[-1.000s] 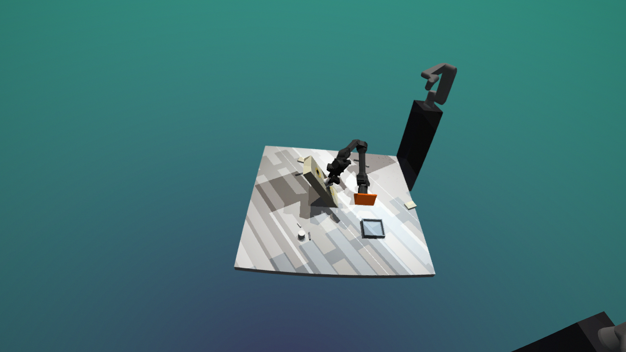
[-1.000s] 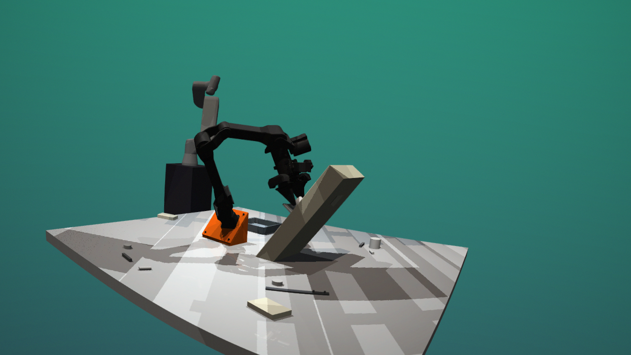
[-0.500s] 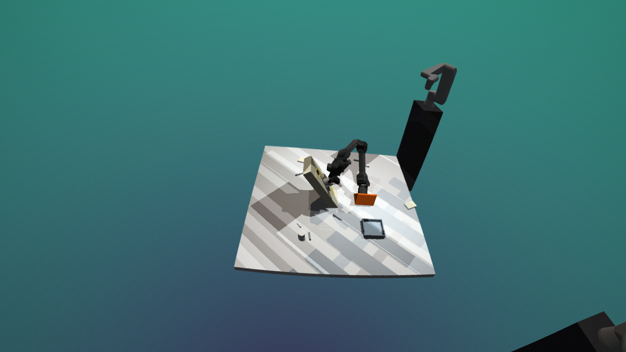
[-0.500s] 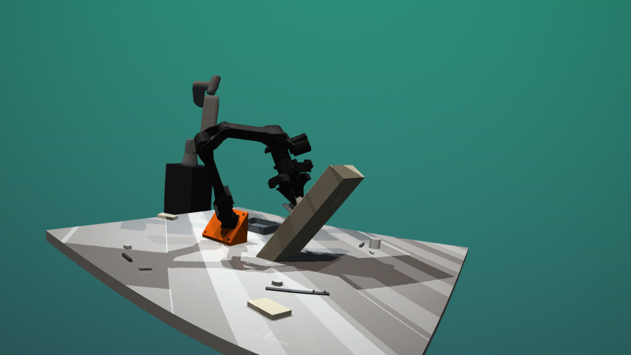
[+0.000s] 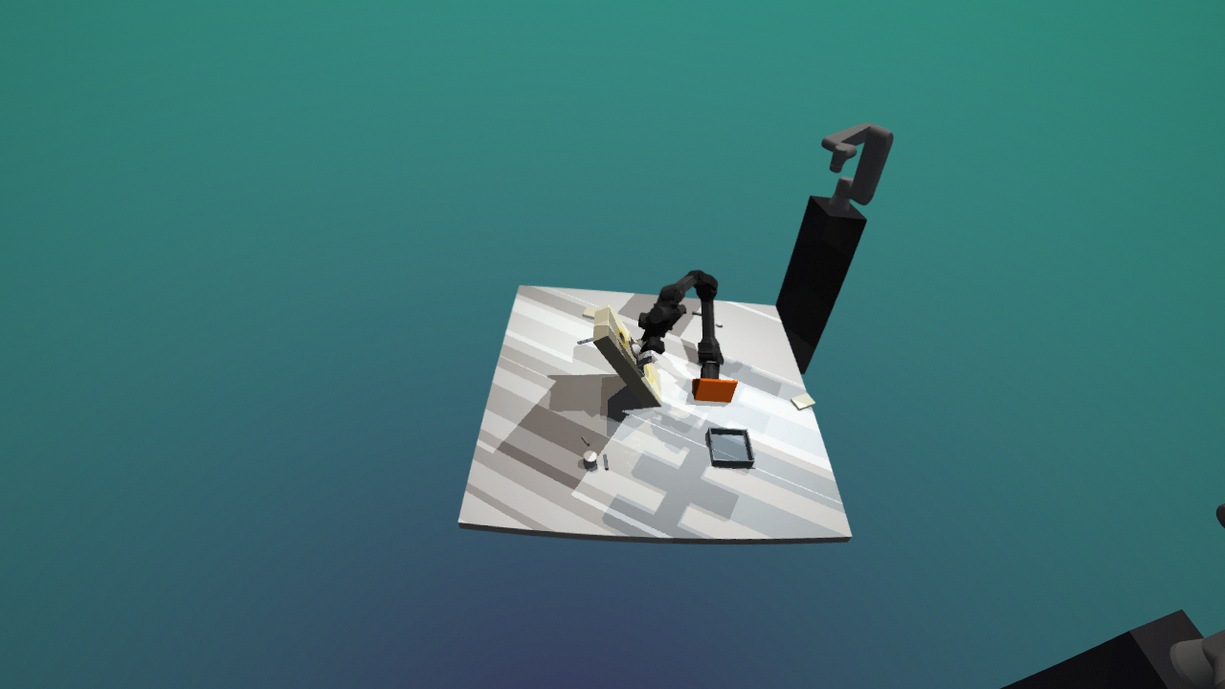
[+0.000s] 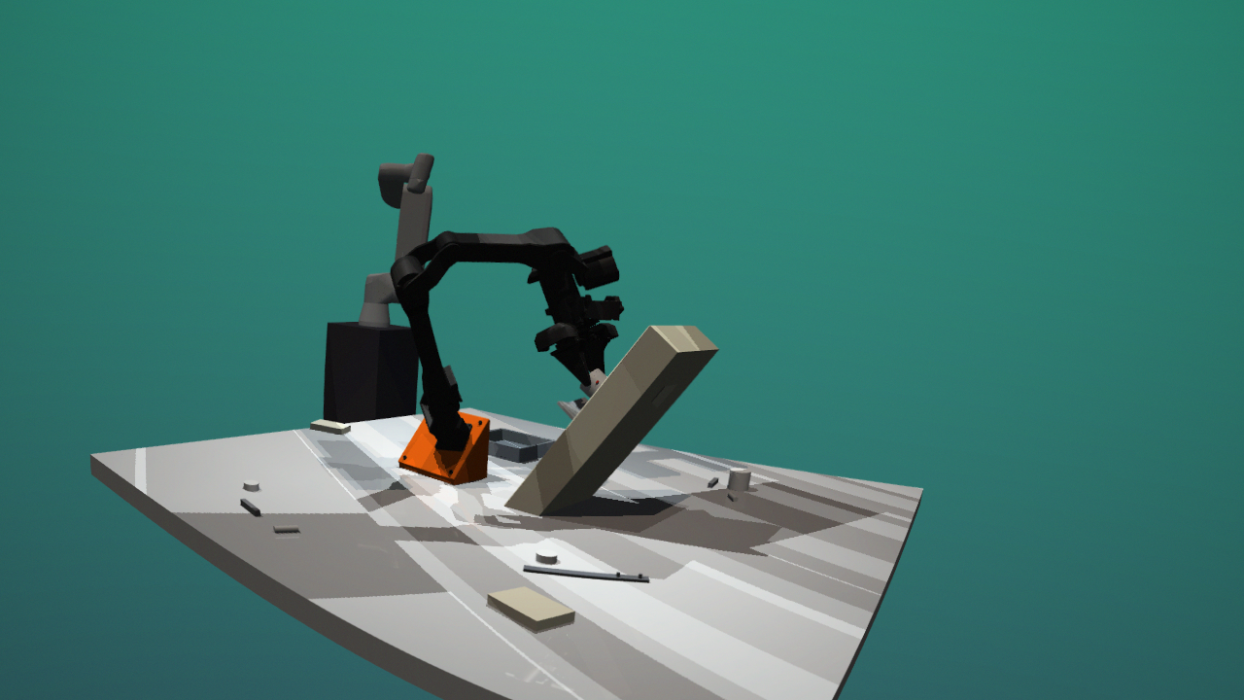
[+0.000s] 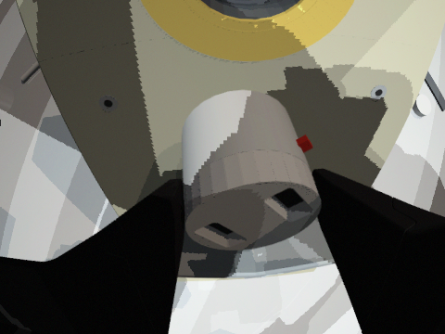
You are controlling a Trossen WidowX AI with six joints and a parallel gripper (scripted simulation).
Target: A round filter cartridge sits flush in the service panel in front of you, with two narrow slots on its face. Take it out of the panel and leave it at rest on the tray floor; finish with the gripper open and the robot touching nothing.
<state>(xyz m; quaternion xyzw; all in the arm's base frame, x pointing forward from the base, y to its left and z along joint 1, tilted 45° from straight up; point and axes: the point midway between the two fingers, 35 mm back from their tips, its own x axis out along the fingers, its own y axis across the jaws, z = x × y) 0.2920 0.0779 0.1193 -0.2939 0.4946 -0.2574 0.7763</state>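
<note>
Now: the dark tray 320 mm to the left of my gripper tip, 310 mm behind it and 210 mm below it. Round my gripper tip: grey round filter cartridge (right at my gripper tip); then beige service panel (50 mm below, 40 mm ahead, 10 mm to the right).
</note>
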